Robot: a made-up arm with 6 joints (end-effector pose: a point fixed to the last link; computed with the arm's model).
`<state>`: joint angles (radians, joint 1 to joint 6).
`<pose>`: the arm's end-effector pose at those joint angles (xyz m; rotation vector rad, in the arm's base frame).
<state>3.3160 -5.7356 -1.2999 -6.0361 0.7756 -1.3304</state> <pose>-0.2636 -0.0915 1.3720 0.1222 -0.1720 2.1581</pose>
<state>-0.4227 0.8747 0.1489 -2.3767 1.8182 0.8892</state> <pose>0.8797 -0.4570 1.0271 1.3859 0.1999 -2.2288</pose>
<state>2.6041 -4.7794 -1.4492 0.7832 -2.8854 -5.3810</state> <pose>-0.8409 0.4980 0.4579 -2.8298 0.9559 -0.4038</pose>
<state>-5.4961 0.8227 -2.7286 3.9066 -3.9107 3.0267</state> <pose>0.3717 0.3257 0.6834 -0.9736 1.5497 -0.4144</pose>
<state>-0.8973 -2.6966 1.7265 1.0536 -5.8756 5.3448</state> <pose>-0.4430 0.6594 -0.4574 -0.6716 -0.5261 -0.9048</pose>
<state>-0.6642 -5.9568 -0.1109 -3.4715 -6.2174 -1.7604</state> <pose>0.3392 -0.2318 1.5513 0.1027 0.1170 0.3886</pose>
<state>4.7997 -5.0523 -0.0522 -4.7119 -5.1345 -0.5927</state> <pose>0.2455 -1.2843 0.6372 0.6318 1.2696 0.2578</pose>
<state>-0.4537 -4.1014 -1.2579 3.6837 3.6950 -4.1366</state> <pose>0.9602 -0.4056 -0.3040 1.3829 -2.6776 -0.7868</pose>
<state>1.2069 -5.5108 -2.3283 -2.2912 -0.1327 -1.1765</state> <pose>0.0451 0.2190 0.8800 1.3553 1.1732 -1.8342</pose>
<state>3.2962 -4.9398 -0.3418 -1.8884 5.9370 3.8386</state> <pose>-1.3335 -0.2709 0.6166 0.9477 -0.6889 -0.7537</pose>
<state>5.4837 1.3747 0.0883 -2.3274 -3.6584 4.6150</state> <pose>0.8306 -0.8812 0.4143 -0.6663 -1.1474 0.1802</pose>
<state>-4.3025 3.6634 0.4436 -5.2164 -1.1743 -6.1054</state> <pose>0.3805 -0.6946 -0.9710 -1.2944 1.7990 -0.3269</pose>
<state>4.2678 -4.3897 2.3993 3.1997 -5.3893 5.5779</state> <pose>-0.2353 -0.5371 -0.4162 -2.2699 1.7995 0.1491</pose>
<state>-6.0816 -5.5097 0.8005 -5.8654 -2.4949 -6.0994</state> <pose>0.9283 0.1845 0.9266 0.3949 -0.9031 0.1602</pose>
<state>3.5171 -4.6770 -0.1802 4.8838 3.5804 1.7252</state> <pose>-1.1143 -0.5186 0.1637 -0.0037 1.6305 -0.0914</pose>
